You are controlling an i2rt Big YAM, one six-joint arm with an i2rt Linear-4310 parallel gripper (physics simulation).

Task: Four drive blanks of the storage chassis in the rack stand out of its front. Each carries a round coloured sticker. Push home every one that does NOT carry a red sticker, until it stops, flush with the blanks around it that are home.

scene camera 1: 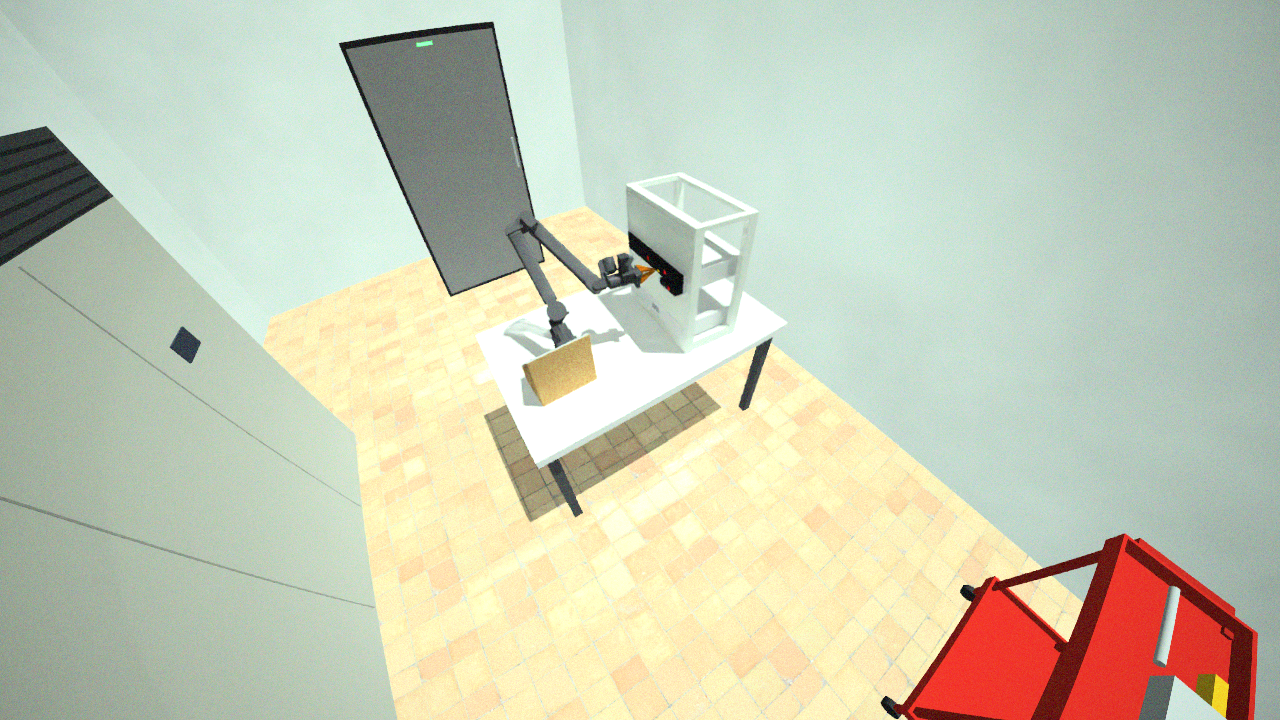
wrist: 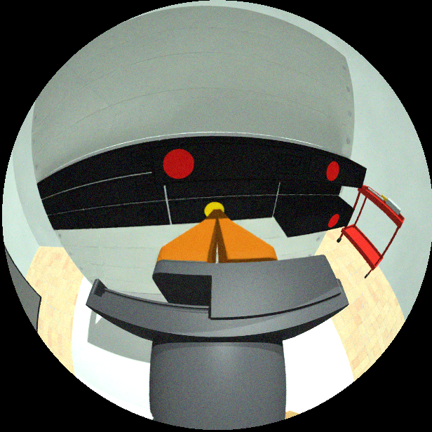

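Seen in the pictures: gripper, between the fingertips: [scene camera 1: 654, 270]; arm's base, origin of its link: [scene camera 1: 566, 343].
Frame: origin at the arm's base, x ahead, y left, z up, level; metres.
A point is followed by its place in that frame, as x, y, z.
Observation:
The black storage chassis [scene camera 1: 640, 248] @[0.466, 0.198, 0.185] [wrist: 240, 155] sits across the white rack [scene camera 1: 660, 214] @[0.482, 0.064, 0.390] [wrist: 200, 75]. In the wrist view, red stickers show on an upper blank [wrist: 178, 150], on an upper blank at the right end [wrist: 320, 170] and on a lower right blank [wrist: 305, 217], which stands out clearly. A lower middle blank [wrist: 192, 210] carries a yellow sticker [wrist: 214, 206]; it looks about level with the lower blanks to its left. My gripper [scene camera 1: 655, 271] @[0.447, 0.051, 0.158] [wrist: 216, 215] is shut and empty, its orange tips over the lower edge of the yellow sticker. Whether they touch it cannot be told.
The rack stands on a white table [scene camera 1: 626, 394] @[0.144, -0.218, -0.185], with a tan wedge-shaped block [scene camera 1: 563, 371] @[-0.057, -0.090, -0.045] near the arm's base. A red cart [scene camera 1: 1087, 617] [wrist: 362, 245] stands well apart. A grey door [scene camera 1: 438, 161] is in the far wall.

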